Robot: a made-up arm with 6 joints.
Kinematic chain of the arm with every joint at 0, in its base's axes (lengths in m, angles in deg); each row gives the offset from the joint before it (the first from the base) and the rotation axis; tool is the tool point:
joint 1: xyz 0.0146 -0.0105 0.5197 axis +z
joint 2: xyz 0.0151 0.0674 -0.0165 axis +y
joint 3: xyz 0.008 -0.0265 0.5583 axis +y
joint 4: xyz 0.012 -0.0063 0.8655 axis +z
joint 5: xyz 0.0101 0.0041 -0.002 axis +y
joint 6: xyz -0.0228 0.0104 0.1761 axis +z
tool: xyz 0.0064 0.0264 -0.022
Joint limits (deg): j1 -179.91..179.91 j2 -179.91..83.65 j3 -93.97..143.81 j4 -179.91..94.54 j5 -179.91..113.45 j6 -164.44..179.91
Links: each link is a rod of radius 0.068 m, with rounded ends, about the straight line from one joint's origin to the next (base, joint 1, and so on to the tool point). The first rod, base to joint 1, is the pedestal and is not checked.
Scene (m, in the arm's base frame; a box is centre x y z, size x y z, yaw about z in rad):
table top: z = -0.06
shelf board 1: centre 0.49 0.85 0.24 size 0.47 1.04 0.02 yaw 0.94
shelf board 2: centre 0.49 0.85 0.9 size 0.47 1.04 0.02 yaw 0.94
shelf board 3: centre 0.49 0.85 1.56 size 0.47 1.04 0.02 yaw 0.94
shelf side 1: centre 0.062 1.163 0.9 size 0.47 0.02 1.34 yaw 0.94
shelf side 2: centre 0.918 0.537 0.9 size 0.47 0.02 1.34 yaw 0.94
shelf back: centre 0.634 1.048 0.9 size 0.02 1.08 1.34 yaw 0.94
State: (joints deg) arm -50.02 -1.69 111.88 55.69 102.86 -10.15
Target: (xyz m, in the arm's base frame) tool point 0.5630 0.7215 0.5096
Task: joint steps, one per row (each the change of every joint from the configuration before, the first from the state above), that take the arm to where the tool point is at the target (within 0.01 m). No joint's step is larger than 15 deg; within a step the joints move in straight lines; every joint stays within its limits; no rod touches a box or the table.
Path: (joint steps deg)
1: 13.98 -1.31 4.10 -0.27 1.76 -0.28
2: 13.97 -1.31 4.10 -0.27 1.77 -0.27
3: 13.98 -1.31 4.09 -0.27 1.77 -0.28
4: 13.97 -1.31 4.10 -0.27 1.76 -0.27
5: 13.98 -1.30 4.10 -0.27 1.76 -0.28
6: 13.97 -1.31 4.10 -0.27 1.77 -0.28
7: 2.27 9.43 -10.66 2.46 -6.13 1.24
8: 2.27 9.43 -10.65 2.46 -6.14 1.23
9: 2.27 9.43 -10.66 2.46 -6.13 1.24

